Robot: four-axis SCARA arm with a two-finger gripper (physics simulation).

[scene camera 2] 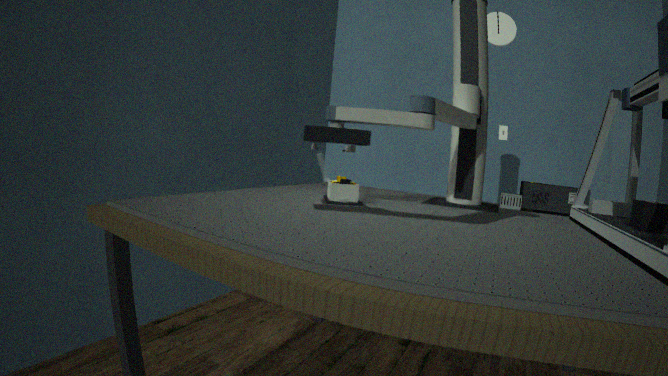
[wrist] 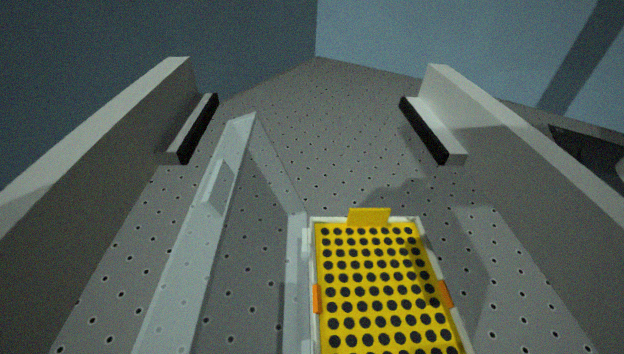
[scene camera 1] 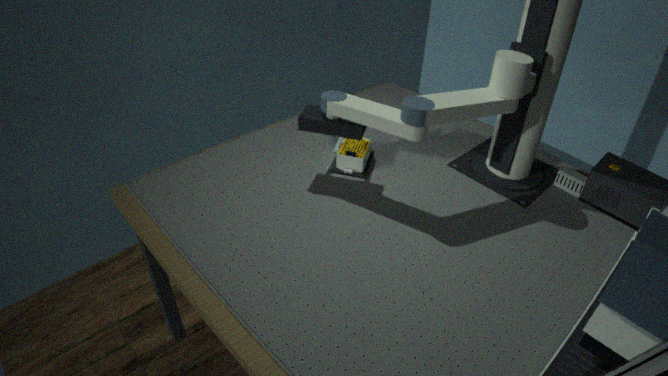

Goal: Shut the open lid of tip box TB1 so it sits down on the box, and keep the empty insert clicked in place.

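Seen in the pictures: gripper, between the fingertips: (scene camera 2: 329, 147) (wrist: 311, 81); arm's base, origin of its link: (scene camera 2: 463, 207) (scene camera 1: 506, 171).
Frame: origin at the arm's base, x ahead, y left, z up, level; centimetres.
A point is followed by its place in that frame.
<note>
Tip box TB1 (scene camera 1: 352, 163) @[z 4.9, x 42.6, y -31.6 cm] (scene camera 2: 343, 193) @[z 4.5, x 43.3, y -32.7 cm] is white and stands on a dark base at the back left of the table. Its clear lid (scene camera 2: 321, 166) @[z 12.0, x 47.0, y -38.8 cm] (wrist: 187, 265) @[z 15.6, x 44.4, y -41.2 cm] stands open, tilted up and outward on the box's left side. The yellow insert (scene camera 1: 356, 146) @[z 7.0, x 37.1, y -35.6 cm] (wrist: 373, 277) @[z 7.0, x 37.1, y -36.5 cm] lies level inside the rim, its holes dark, with an orange clip (wrist: 316, 298) @[z 7.3, x 40.2, y -39.0 cm] at the left edge and another orange clip (wrist: 446, 294) @[z 7.3, x 36.1, y -32.1 cm] at the right. My gripper (scene camera 2: 331, 147) @[z 18.0, x 36.3, y -42.0 cm] (wrist: 311, 81) @[z 18.0, x 36.3, y -42.0 cm] is open above the box, its fingers well apart. The lid's far upper edge shows between the fingers in the wrist view, touching neither pad.
The arm's column (scene camera 1: 532, 100) @[z 30.1, x 6.4, y 3.9 cm] (scene camera 2: 467, 165) @[z 16.6, x 7.7, y 0.7 cm] stands on a dark base plate (scene camera 1: 520, 192) @[z 1.3, x 8.8, y 9.9 cm] at the back right. A dark box (scene camera 1: 625, 187) @[z 12.5, x -3.6, y 36.4 cm] (scene camera 2: 547, 197) @[z 7.8, x -3.4, y 36.0 cm] and a white slotted block (scene camera 1: 570, 182) @[z 5.0, x -4.5, y 20.4 cm] (scene camera 2: 510, 201) @[z 4.3, x -4.5, y 20.0 cm] lie beyond it. A metal-framed structure (scene camera 2: 600, 142) @[z 30.9, x 9.9, y 53.2 cm] stands at the right.
</note>
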